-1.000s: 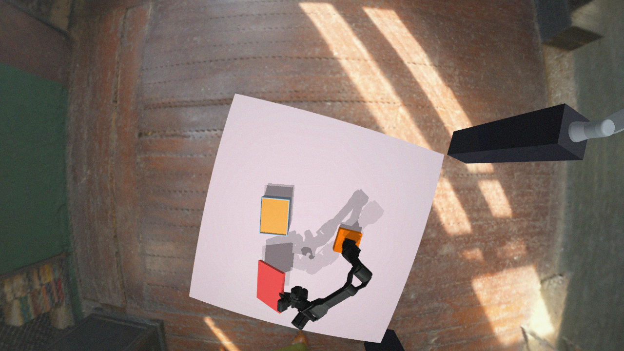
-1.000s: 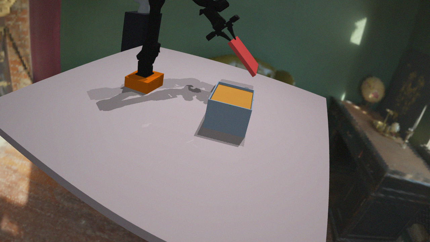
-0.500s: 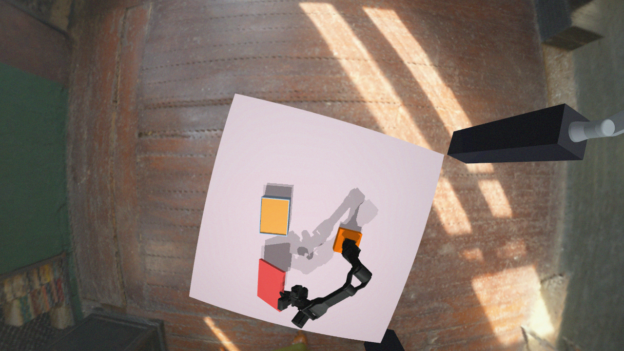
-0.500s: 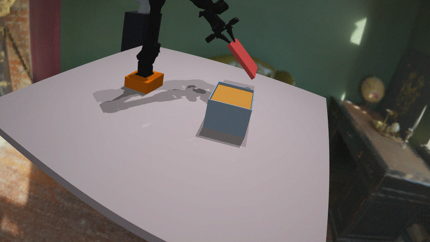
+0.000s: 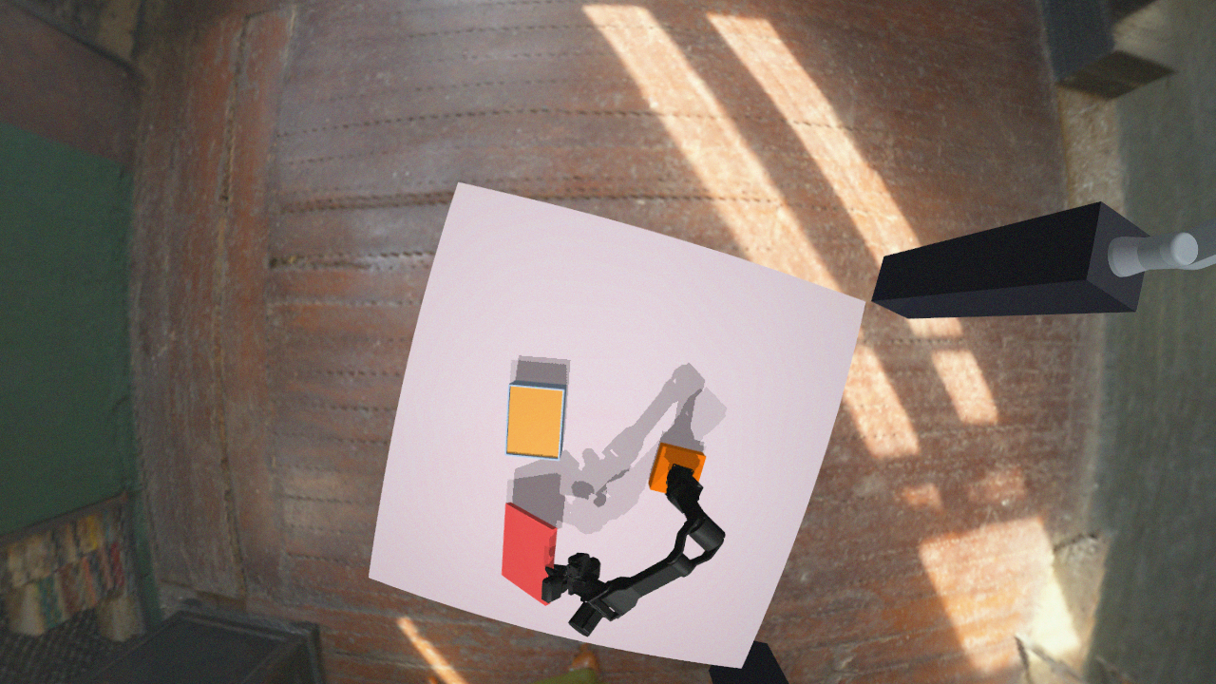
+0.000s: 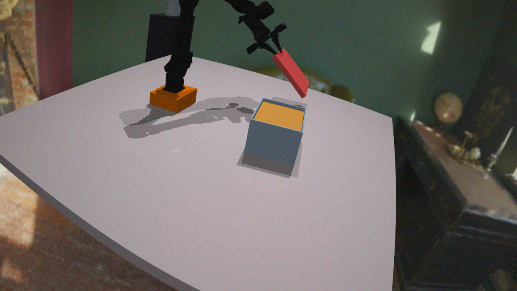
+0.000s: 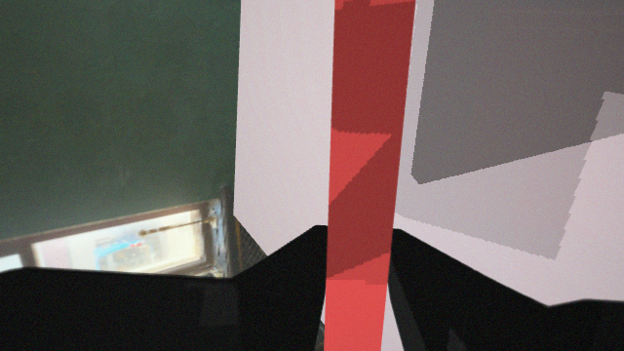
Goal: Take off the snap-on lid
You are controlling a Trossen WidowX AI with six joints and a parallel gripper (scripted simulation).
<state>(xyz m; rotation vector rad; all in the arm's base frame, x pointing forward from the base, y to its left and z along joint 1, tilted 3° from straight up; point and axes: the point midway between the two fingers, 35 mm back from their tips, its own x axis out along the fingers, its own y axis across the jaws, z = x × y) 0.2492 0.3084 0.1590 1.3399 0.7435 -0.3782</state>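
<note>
Now: the red lid 6 cm ahead of my gripper tip, 1 cm to the left of it and 5 cm below it. The rest, counted from my gripper tip: blue-grey storage box 16 cm ahead, 33 cm to the right, 16 cm below.
</note>
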